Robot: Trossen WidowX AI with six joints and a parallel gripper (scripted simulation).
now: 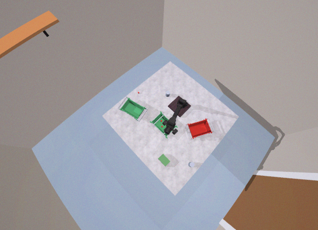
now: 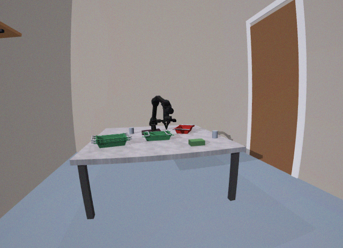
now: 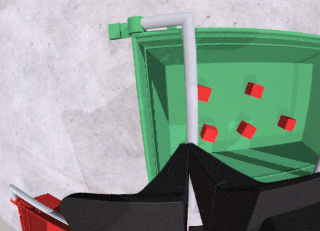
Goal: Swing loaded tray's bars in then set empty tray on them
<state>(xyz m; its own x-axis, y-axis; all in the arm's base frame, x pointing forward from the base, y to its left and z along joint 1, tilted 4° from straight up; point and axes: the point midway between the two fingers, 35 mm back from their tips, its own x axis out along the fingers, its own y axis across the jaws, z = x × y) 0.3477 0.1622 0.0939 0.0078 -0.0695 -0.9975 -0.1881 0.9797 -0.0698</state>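
Right now my gripper tip is 32 cm past the red tray, 20 cm to the right of it and 5 cm above it. The rest, counted from my gripper tip: green block: 25 cm to the left, 25 cm ahead, 7 cm below.
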